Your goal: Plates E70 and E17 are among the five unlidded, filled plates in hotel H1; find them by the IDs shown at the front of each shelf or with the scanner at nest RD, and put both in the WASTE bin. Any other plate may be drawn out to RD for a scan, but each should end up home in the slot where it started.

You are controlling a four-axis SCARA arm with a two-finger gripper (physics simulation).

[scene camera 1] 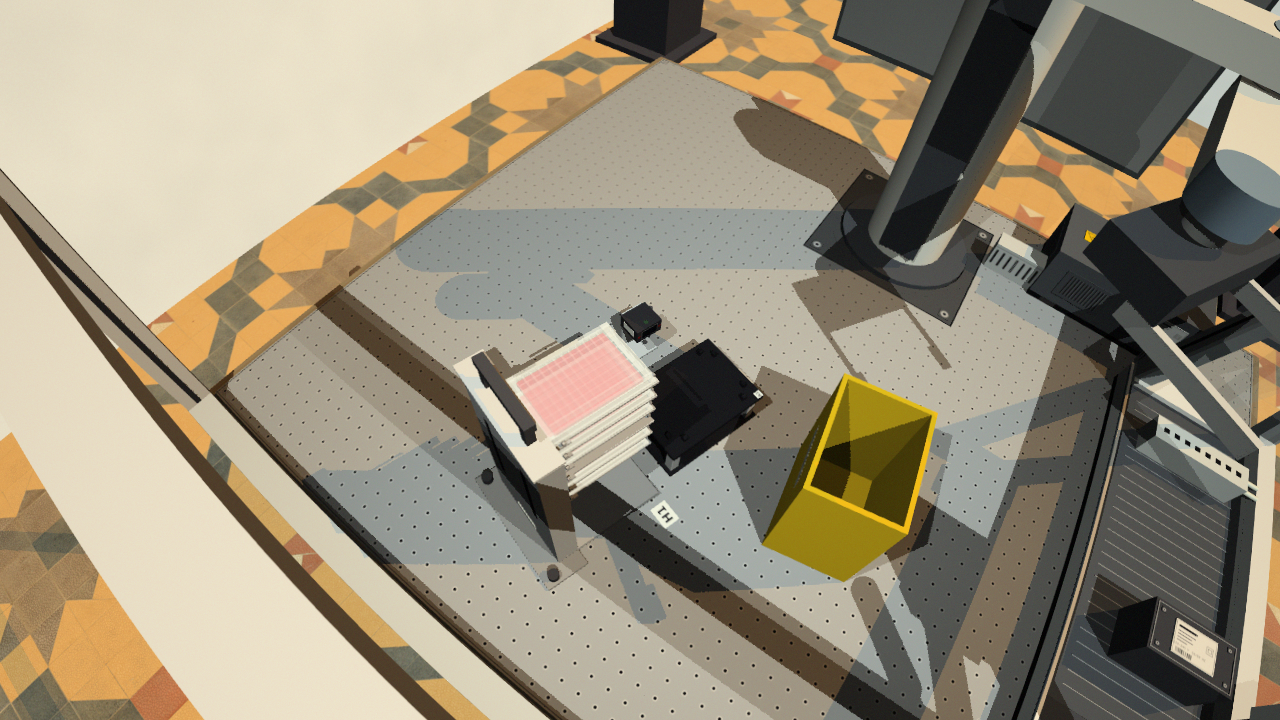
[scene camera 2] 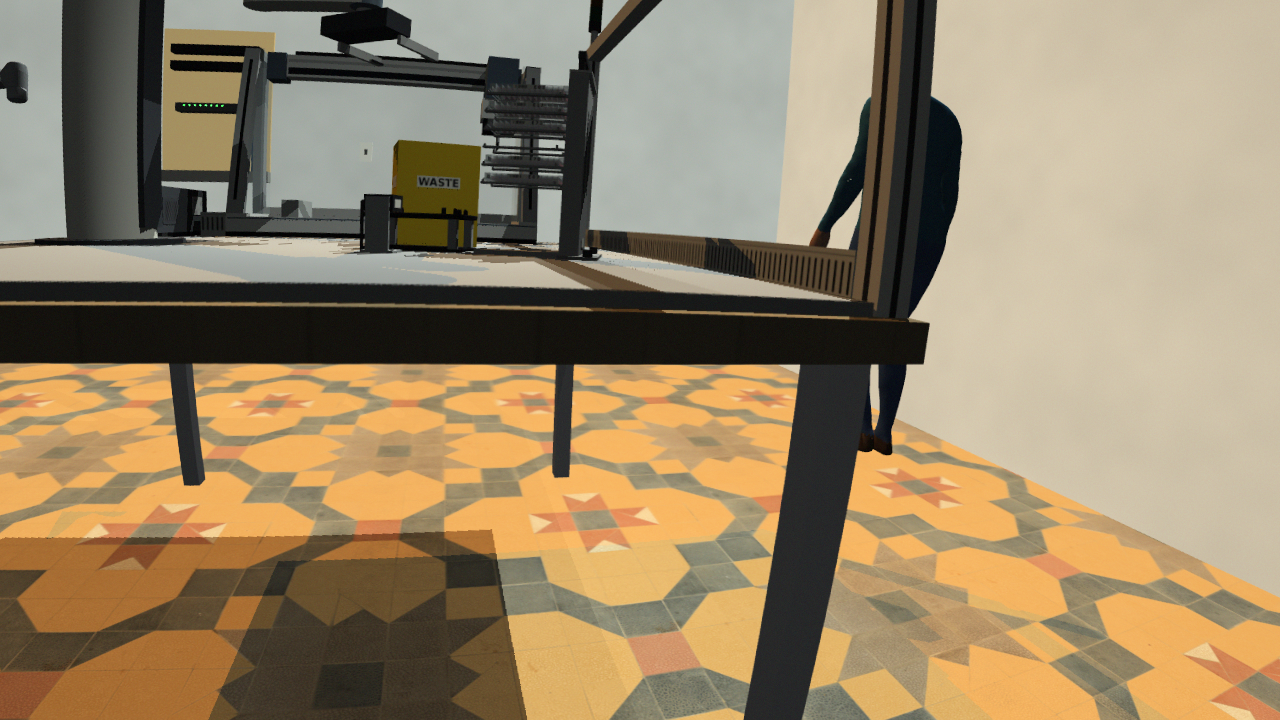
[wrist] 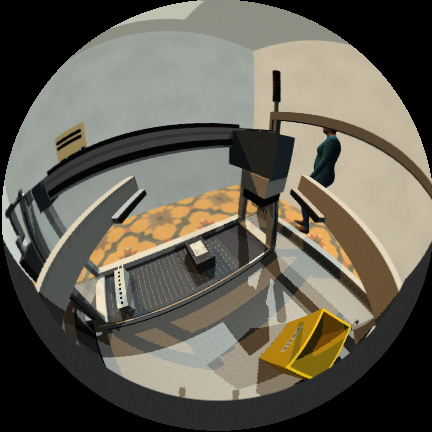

Labels:
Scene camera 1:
small black scanner: 634,318
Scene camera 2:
gripper: 407,59
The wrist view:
gripper: 217,180
ribbed dark deck: 185,286

